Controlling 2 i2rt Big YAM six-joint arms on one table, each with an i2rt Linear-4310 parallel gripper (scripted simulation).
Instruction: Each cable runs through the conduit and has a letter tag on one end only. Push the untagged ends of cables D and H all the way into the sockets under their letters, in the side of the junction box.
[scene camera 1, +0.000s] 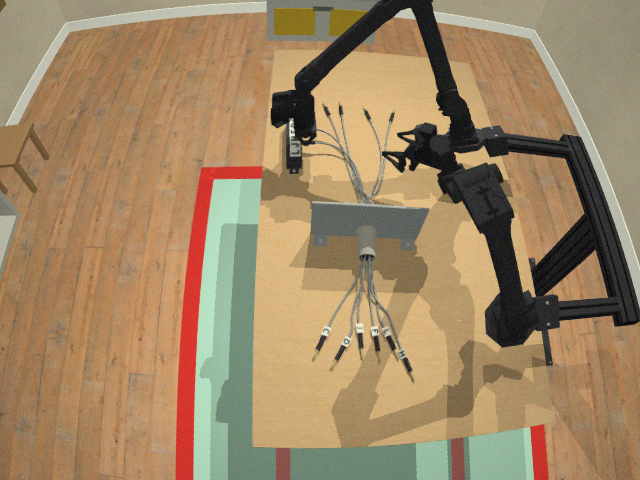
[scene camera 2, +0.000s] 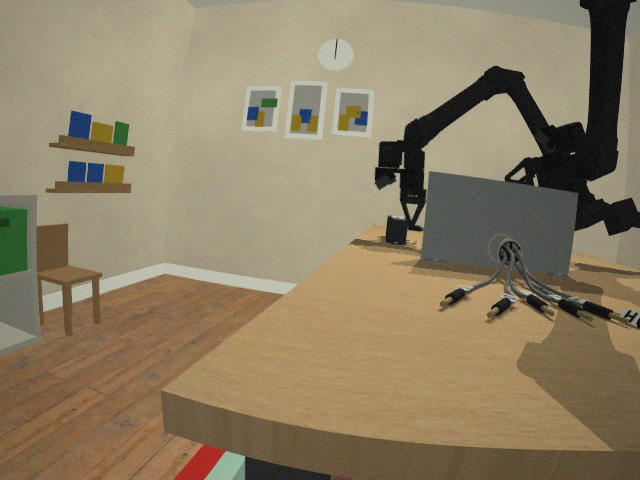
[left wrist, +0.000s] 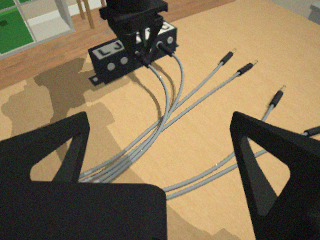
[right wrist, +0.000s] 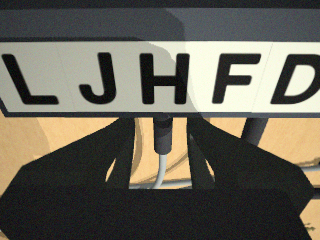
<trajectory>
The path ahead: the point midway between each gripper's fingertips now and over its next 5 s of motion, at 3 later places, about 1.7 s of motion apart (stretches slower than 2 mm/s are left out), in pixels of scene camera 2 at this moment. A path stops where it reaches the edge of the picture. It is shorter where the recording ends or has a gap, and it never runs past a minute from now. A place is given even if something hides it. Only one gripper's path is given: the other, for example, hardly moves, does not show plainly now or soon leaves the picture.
My right gripper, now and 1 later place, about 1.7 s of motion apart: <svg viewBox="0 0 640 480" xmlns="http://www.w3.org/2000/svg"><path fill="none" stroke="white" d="M411 226L411 185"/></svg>
</trajectory>
